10 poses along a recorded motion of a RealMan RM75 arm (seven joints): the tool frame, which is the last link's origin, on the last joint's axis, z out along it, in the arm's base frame.
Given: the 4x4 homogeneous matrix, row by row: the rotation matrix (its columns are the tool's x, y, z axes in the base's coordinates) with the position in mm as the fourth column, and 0 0 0 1 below. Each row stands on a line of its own.
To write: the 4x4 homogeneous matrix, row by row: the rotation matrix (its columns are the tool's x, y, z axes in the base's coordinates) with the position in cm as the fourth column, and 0 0 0 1 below. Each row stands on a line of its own. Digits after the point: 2 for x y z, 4 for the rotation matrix.
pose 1, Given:
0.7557, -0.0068, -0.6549, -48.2
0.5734, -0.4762, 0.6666, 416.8
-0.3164, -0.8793, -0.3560, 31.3
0, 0, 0, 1
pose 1, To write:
0.7557, -0.0068, -0.6549, -4.82
0.5734, -0.4762, 0.6666, 41.68
-0.3164, -0.8793, -0.3560, 3.13
0, 0, 0, 1

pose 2, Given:
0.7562, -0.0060, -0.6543, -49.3
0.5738, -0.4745, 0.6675, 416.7
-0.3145, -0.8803, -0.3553, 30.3
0, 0, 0, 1
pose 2, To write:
0.7562, -0.0060, -0.6543, -4.93
0.5738, -0.4745, 0.6675, 41.67
-0.3145, -0.8803, -0.3553, 3.03
0, 0, 0, 1

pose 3, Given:
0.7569, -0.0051, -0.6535, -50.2
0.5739, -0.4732, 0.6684, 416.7
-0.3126, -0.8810, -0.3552, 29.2
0, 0, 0, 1
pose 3, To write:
0.7569, -0.0051, -0.6535, -5.02
0.5739, -0.4732, 0.6684, 41.67
-0.3126, -0.8810, -0.3552, 2.92
0, 0, 0, 1

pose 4, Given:
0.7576, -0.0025, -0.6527, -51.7
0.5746, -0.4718, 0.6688, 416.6
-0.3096, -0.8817, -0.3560, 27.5
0, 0, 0, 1
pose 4, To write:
0.7576, -0.0025, -0.6527, -5.17
0.5746, -0.4718, 0.6688, 41.66
-0.3096, -0.8817, -0.3560, 2.75
0, 0, 0, 1

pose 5, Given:
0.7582, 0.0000, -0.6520, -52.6
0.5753, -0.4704, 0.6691, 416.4
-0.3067, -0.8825, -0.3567, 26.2
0, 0, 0, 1
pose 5, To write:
0.7582, 0.0000, -0.6520, -5.26
0.5753, -0.4704, 0.6691, 41.64
-0.3067, -0.8825, -0.3567, 2.62
0, 0, 0, 1

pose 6, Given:
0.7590, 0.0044, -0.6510, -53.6
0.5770, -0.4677, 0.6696, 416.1
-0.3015, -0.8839, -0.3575, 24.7
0, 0, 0, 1
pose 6, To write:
0.7590, 0.0044, -0.6510, -5.36
0.5770, -0.4677, 0.6696, 41.61
-0.3015, -0.8839, -0.3575, 2.47
0, 0, 0, 1

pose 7, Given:
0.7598, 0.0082, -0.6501, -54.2
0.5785, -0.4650, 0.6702, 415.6
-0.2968, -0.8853, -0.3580, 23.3
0, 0, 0, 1
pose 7, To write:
0.7598, 0.0082, -0.6501, -5.42
0.5785, -0.4650, 0.6702, 41.56
-0.2968, -0.8853, -0.3580, 2.33
0, 0, 0, 1

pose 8, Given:
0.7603, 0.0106, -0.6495, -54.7
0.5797, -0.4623, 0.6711, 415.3
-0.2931, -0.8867, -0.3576, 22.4
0, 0, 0, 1
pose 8, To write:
0.7603, 0.0106, -0.6495, -5.47
0.5797, -0.4623, 0.6711, 41.53
-0.2931, -0.8867, -0.3576, 2.24
0, 0, 0, 1

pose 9, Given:
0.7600, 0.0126, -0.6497, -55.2
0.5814, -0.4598, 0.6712, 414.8
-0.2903, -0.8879, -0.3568, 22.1
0, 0, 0, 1
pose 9, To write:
0.7600, 0.0126, -0.6497, -5.52
0.5814, -0.4598, 0.6712, 41.48
-0.2903, -0.8879, -0.3568, 2.21
0, 0, 0, 1

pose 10, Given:
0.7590, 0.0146, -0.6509, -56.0
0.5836, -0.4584, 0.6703, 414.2
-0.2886, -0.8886, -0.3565, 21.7
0, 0, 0, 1
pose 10, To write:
0.7590, 0.0146, -0.6509, -5.60
0.5836, -0.4584, 0.6703, 41.42
-0.2886, -0.8886, -0.3565, 2.17
0, 0, 0, 1

